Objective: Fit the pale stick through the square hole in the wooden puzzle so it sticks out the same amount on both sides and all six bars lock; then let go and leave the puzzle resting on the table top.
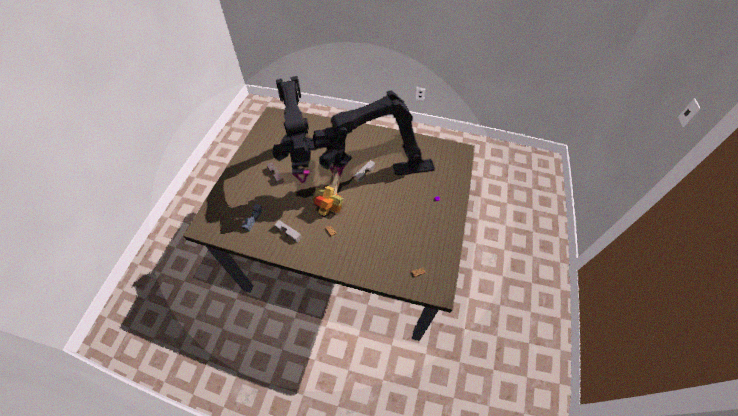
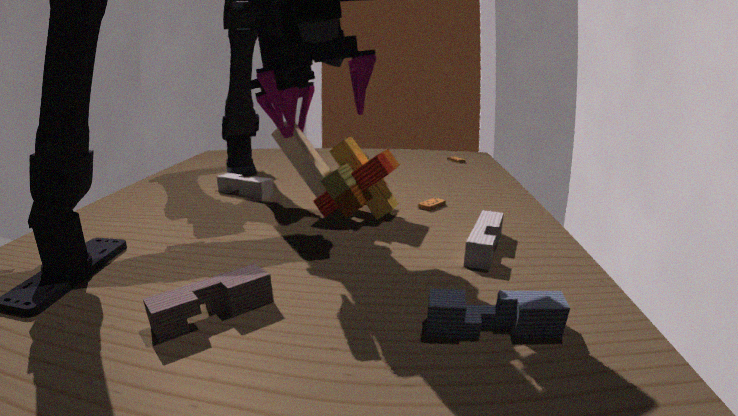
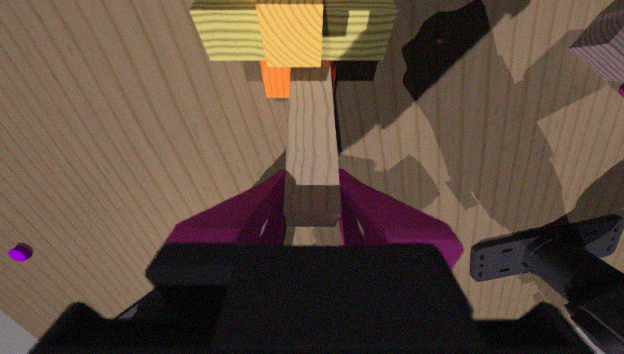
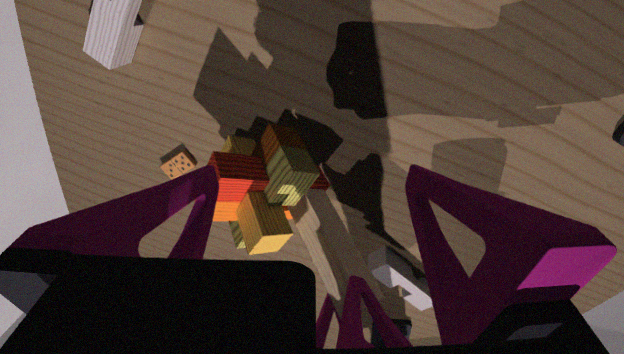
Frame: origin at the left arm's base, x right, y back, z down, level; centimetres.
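Seen in the pictures: left gripper, fingertip midpoint: (image 1: 336, 173) (image 2: 293, 135) (image 3: 312, 178) (image 4: 345, 285); right gripper, fingertip midpoint: (image 1: 303, 174) (image 2: 321, 121) (image 4: 311, 175); left arm's base, origin of the base link: (image 1: 413, 167) (image 2: 240, 168) (image 3: 163, 306); right arm's base, origin of the base link: (image 2: 69, 274) (image 3: 539, 247).
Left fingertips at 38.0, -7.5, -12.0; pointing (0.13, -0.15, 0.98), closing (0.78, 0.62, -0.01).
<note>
Offsets run from my left fingertips to a thing's top centre, as dx, dy, dz.
The wooden puzzle @[+6.1, -9.4, +0.3] (image 1: 328, 200) (image 2: 361, 180) (image 3: 292, 35) (image 4: 250, 192), of red, orange, yellow and olive bars, is tilted, its lower bar ends at or close to the table top. The pale stick (image 2: 304, 155) (image 3: 312, 135) (image 4: 320, 255) slants down to the puzzle and runs in beneath a yellow bar; a long part is outside on the gripper side. Its far end is hidden. My left gripper (image 2: 293, 131) (image 3: 312, 178) is shut on the stick's upper end. My right gripper (image 1: 301, 175) (image 4: 311, 175) is wide open and empty, above the puzzle.
White notched bars @[-13.7, +7.8, +8.9] (image 1: 364, 169) @[+24.2, -19.3, +8.9] (image 1: 287, 230) lie behind and in front of the puzzle. A blue notched bar @[+39.9, -9.6, +8.9] (image 1: 252, 218) (image 2: 540, 315) and a mauve one @[+29.2, +14.3, +8.9] (image 1: 274, 173) (image 2: 242, 294) lie left. Dominoes @[+6.0, -21.4, +11.2] (image 1: 330, 230) @[-26.5, -46.7, +11.2] (image 1: 418, 272) lie in front; a purple piece @[-44.0, -12.8, +11.2] (image 1: 437, 198) lies right.
</note>
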